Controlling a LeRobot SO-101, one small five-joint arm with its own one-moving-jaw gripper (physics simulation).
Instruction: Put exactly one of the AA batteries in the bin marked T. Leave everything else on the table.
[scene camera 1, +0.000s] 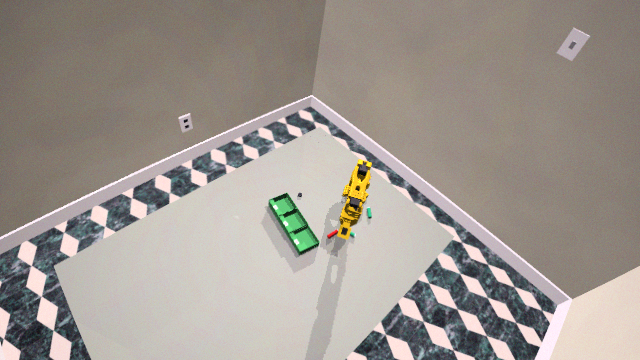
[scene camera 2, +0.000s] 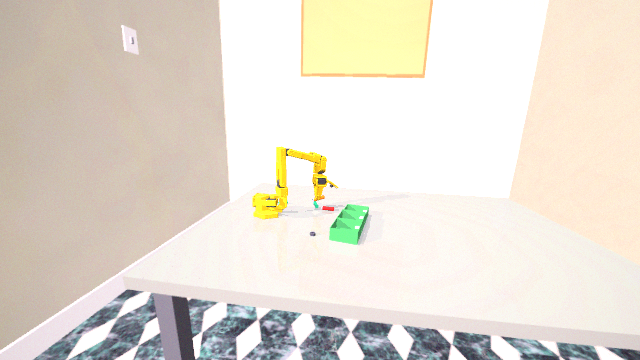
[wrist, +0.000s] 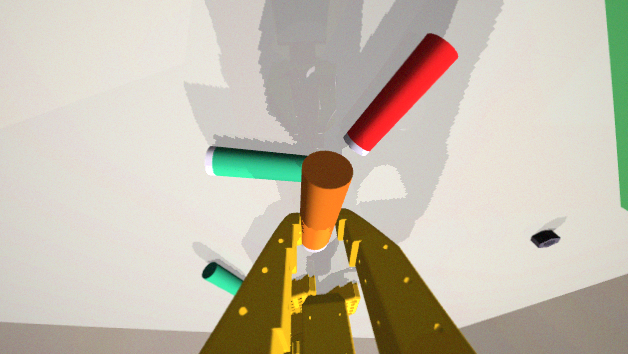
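My gripper is shut on an orange battery, held above the table with its dark orange end past the jaw tips. A red battery lies between the arm and the bin. One green battery lies near the gripper, partly hidden by the orange battery in the wrist view. Another green battery lies nearer the arm's base. The green bin has three compartments with pale labels, too small to read.
A small dark nut lies beside the bin's end. The bin's green side shows at the right edge of the wrist view. The pale table stands near the room's walls.
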